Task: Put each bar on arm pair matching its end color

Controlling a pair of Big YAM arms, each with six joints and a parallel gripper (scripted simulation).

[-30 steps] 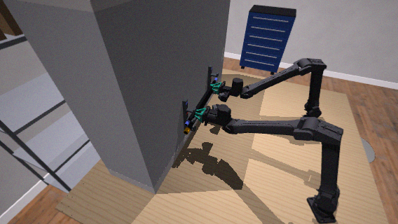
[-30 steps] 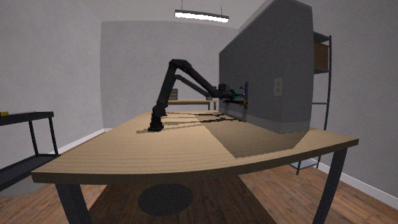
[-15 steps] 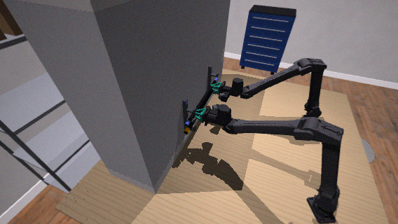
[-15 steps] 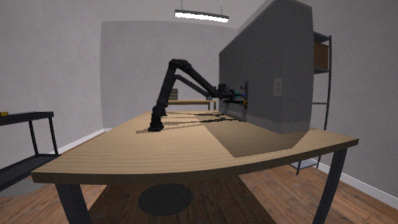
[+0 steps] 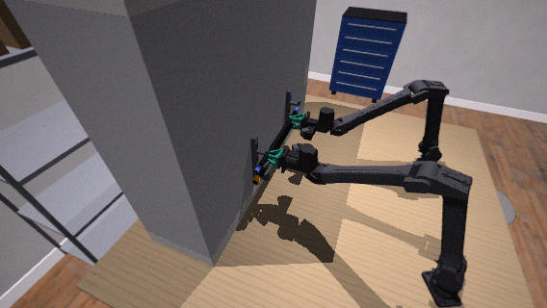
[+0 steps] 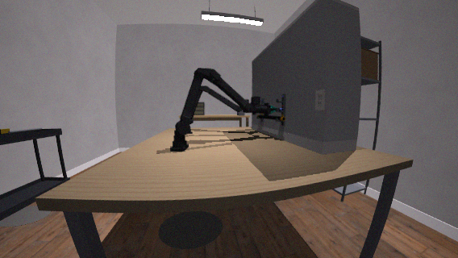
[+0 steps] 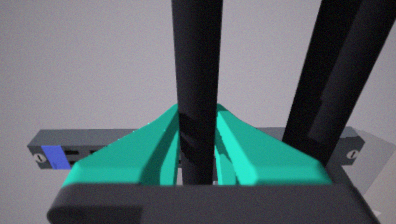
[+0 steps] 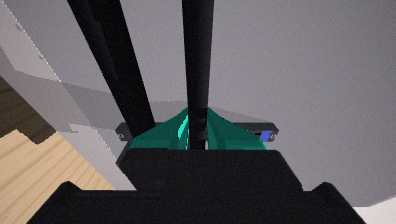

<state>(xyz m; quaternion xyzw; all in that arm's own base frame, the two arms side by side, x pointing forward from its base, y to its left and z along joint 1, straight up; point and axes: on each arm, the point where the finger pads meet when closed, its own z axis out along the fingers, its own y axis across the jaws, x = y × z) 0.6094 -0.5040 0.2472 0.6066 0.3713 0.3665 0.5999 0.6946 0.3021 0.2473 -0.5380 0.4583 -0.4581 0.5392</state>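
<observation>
My left gripper is now 150 mm to the left of the blue-ended bar and 10 mm past it. Round my left hand: orange-ended bar 150 mm to the right, 70 mm below; grey wall block 200 mm above, 180 mm to the right, 180 mm ahead.
</observation>
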